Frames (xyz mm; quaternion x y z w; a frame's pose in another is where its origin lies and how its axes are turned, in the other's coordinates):
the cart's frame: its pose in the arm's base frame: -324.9 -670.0 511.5 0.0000 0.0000 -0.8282 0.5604
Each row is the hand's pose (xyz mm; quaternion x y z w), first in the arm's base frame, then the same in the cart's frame.
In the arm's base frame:
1: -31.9 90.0 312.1 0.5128 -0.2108 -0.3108 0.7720
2: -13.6 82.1 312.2 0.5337 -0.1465 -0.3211 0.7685
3: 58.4 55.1 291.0 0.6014 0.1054 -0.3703 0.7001
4: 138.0 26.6 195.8 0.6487 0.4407 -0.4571 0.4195
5: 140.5 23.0 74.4 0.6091 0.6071 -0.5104 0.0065
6: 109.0 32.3 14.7 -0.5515 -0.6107 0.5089 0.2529
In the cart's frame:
1: -814.5 -10.6 -199.4 0.4620 0.3066 0.4652 0.6901
2: -813.9 9.3 -199.3 0.4204 0.3599 0.4565 0.6966
3: -815.6 86.2 -220.5 0.2497 0.5571 0.3723 0.6990
4: -818.8 170.6 -315.7 -0.0015 0.7843 0.0913 0.6137
5: -816.4 174.3 -437.1 -0.1615 0.8446 -0.2806 0.4263
6: -813.3 141.6 -496.8 -0.1967 0.7990 -0.4946 0.2797

